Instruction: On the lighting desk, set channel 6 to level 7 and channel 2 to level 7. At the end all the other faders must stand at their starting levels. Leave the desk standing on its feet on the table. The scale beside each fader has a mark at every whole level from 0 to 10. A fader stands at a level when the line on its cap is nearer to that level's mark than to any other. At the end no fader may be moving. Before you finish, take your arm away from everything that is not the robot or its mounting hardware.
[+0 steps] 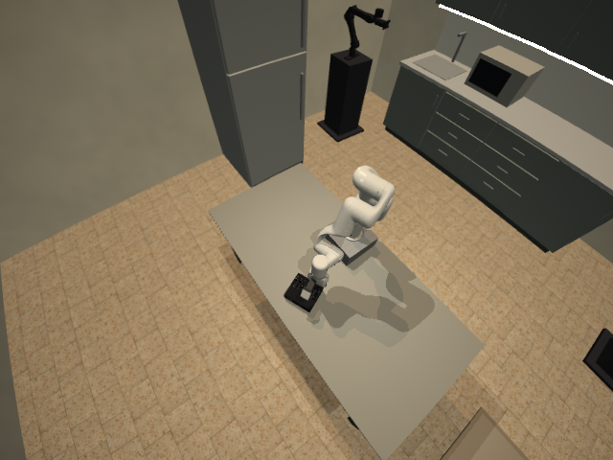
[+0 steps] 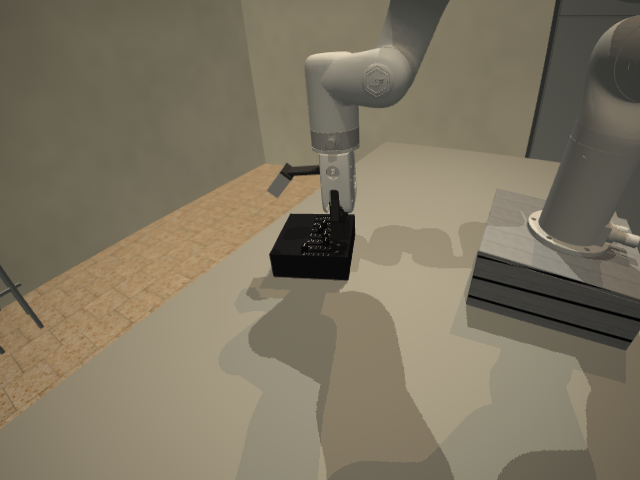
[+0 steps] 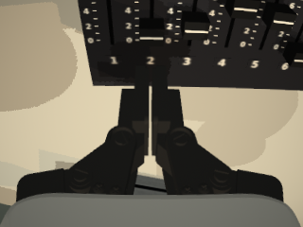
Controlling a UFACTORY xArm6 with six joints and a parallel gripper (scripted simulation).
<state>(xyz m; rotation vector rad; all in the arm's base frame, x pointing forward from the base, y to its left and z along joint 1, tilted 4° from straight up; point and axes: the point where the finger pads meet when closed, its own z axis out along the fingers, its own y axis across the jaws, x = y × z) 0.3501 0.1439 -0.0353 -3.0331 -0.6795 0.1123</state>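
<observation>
Right now my hand is 3 cm short of the channel 2 fader cap, 3 cm above it and 1 cm to the right of it. From my hand the other things lie so: channel 6 fader cap 7 cm to the right, 6 cm ahead, 3 cm below; then channel 1 fader cap 5 cm to the left, 5 cm ahead, 3 cm below.
</observation>
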